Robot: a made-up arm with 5 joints. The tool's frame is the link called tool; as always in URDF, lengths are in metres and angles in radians. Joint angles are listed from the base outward.
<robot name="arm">
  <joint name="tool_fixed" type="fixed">
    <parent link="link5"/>
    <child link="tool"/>
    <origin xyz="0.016 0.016 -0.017"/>
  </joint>
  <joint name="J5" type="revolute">
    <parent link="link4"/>
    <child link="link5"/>
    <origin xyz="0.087 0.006 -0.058"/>
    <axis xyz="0 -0.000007 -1"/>
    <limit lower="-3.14" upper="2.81"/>
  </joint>
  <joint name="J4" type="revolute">
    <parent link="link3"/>
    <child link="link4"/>
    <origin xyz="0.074 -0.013 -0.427"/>
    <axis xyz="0 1 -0.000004"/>
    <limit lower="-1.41" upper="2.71"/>
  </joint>
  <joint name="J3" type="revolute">
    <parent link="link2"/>
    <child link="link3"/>
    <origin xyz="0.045 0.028 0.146"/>
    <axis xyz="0 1 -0.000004"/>
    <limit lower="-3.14" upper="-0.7"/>
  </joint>
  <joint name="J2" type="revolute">
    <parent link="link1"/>
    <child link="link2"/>
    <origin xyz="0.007 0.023 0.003"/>
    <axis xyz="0 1 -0.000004"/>
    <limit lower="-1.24" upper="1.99"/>
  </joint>
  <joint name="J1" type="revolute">
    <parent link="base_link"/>
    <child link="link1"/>
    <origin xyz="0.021 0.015 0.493"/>
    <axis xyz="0 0 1"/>
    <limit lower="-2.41" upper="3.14"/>
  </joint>
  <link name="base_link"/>
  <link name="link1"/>
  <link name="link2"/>
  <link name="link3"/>
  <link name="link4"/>
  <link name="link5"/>
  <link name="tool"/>
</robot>
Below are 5 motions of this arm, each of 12 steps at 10 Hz.
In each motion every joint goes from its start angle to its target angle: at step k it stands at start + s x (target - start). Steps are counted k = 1, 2, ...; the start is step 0. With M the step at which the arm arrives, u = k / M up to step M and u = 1 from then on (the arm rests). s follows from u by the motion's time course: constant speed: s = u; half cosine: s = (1 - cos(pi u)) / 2; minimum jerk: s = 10 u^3 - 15 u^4 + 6 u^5.
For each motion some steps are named. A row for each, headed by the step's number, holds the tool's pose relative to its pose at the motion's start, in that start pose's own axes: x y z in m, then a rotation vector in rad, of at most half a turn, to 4 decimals.
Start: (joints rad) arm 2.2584 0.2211 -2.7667 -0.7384 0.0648
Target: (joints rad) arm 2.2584 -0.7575 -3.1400 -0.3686 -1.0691
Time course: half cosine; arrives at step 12
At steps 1, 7, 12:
1: 0.0114 0.0011 -0.0051 0.0009 -0.0167 0.0193
7: 0.4525 0.0369 -0.0165 -0.1817 -0.6044 0.6904
12: 0.6818 0.0510 0.1348 -0.4971 -0.9054 1.0374

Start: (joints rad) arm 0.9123 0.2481 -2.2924 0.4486 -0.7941
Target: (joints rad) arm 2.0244 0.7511 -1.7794 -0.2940 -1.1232
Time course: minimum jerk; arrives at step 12
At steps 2, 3, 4, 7, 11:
2: 0.0038 0.0252 -0.0089 0.0345 -0.0215 0.0109
3: 0.0120 0.0756 -0.0222 0.0998 -0.0640 0.0328
4: 0.0263 0.1590 -0.0323 0.1999 -0.1335 0.0696
7: 0.0696 0.5152 0.0759 0.5859 -0.4648 0.2518
11: 0.0339 0.7238 0.2914 0.8399 -0.7675 0.4146

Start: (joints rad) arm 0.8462 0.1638 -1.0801 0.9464 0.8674
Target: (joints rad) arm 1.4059 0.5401 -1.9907 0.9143 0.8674
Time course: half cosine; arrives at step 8
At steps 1, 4, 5, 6, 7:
1: -0.0052 0.0127 0.0094 0.0162 -0.0143 0.0213
4: -0.1088 0.1458 0.1277 0.2348 -0.1581 0.2790
5: -0.1699 0.1844 0.1779 0.3364 -0.2011 0.3841
6: -0.2275 0.2075 0.2203 0.4271 -0.2294 0.4716
7: -0.2681 0.2174 0.2485 0.4899 -0.2440 0.5291

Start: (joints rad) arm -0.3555 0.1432 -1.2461 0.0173 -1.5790
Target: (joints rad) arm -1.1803 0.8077 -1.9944 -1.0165 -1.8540
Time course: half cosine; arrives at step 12
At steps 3, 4, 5, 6, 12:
3: -0.0729 -0.0165 -0.0039 -0.1602 0.1158 -0.0073
4: -0.1252 -0.0235 -0.0008 -0.2698 0.2063 -0.0020
5: -0.1858 -0.0266 0.0088 -0.3926 0.3197 0.0152
6: -0.2491 -0.0240 0.0259 -0.5176 0.4500 0.0467
12: -0.4542 0.0402 0.1468 -0.9180 1.0125 0.2948

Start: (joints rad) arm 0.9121 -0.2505 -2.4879 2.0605 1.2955
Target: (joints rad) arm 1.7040 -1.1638 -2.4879 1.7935 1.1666
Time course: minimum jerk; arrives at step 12
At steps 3, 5, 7, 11, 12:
3: -0.0236 -0.0266 0.0559 0.1327 0.0191 0.0740
5: -0.0463 -0.1194 0.1748 0.4516 0.0849 0.2195
7: -0.0032 -0.2763 0.2790 0.8624 0.2055 0.3362
11: 0.1272 -0.4606 0.3022 1.3156 0.3807 0.3583
12: 0.1296 -0.4632 0.3017 1.3222 0.3835 0.3576

